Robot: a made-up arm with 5 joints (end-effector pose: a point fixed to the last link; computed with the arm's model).
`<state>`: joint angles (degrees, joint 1 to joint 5).
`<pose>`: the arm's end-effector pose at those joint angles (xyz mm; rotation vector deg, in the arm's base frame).
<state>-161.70 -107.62 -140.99 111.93 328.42</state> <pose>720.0 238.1 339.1 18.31 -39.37 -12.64</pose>
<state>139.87 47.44 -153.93 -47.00 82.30</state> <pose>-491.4 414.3 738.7 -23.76 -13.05 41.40</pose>
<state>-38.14 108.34 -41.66 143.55 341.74</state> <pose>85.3 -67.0 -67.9 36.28 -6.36 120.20</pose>
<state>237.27 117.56 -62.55 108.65 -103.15</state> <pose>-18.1 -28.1 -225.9 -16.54 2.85 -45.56</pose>
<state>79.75 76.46 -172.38 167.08 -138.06</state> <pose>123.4 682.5 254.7 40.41 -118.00 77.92</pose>
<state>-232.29 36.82 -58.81 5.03 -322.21</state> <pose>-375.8 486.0 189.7 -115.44 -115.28 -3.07</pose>
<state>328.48 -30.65 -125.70 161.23 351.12</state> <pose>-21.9 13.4 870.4 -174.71 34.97 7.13</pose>
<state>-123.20 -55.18 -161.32 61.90 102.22</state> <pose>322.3 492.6 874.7 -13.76 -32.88 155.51</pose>
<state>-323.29 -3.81 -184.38 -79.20 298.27</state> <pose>-128.7 -96.0 908.2 -74.00 -85.79 115.76</pose>
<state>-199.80 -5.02 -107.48 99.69 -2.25</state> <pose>-380.8 137.1 786.4 -25.54 -165.43 -3.59</pose>
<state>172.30 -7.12 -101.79 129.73 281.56</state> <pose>-340.0 46.0 732.1 -94.67 133.36 -20.52</pose>
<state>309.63 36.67 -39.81 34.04 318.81</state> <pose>276.9 -334.3 94.7 -154.63 12.41 29.90</pose>
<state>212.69 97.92 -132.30 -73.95 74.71</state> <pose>-614.5 -394.4 -41.9 -29.34 -76.40 91.33</pose>
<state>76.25 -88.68 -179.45 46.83 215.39</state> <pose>-208.3 -851.3 278.3 16.87 -45.29 106.08</pose>
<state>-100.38 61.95 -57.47 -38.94 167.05</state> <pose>-105.8 -577.4 -1.9 107.88 112.83 -40.45</pose>
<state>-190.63 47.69 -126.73 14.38 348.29</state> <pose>-810.7 152.2 496.9 1.09 -115.84 -14.20</pose>
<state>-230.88 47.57 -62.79 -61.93 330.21</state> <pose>-404.8 497.8 220.8 -20.04 -107.66 -56.53</pose>
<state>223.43 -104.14 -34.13 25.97 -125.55</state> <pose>165.9 157.0 590.2 72.86 -7.03 -71.69</pose>
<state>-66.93 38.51 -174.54 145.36 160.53</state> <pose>221.6 -520.3 695.9 -69.59 -158.31 -9.66</pose>
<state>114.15 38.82 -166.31 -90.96 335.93</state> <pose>-178.0 397.1 796.7 15.17 39.76 -86.22</pose>
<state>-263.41 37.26 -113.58 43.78 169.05</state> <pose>-88.7 767.5 481.0 -123.66 90.60 30.41</pose>
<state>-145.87 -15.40 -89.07 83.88 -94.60</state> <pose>-295.6 -200.3 760.8 145.66 -69.90 -14.78</pose>
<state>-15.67 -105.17 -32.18 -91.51 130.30</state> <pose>-384.8 108.0 483.0 15.06 -49.22 -61.19</pose>
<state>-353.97 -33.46 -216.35 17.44 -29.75</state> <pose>-614.1 -64.9 679.2 -67.83 -21.89 141.85</pose>
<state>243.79 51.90 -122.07 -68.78 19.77</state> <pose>-322.2 -654.4 509.4 16.78 -41.51 79.69</pose>
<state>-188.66 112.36 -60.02 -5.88 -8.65</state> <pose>-146.1 22.3 -388.7 0.01 133.82 -8.64</pose>
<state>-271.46 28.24 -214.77 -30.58 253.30</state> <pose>1.5 57.5 914.2 6.95 -51.93 154.13</pose>
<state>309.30 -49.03 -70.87 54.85 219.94</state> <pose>50.6 -61.9 826.8 81.82 80.91 -6.88</pose>
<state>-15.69 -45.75 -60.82 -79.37 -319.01</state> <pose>-50.0 14.0 838.2 7.23 -3.90 -154.52</pose>
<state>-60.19 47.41 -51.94 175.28 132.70</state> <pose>194.1 -338.8 227.8 -1.21 -10.69 -107.23</pose>
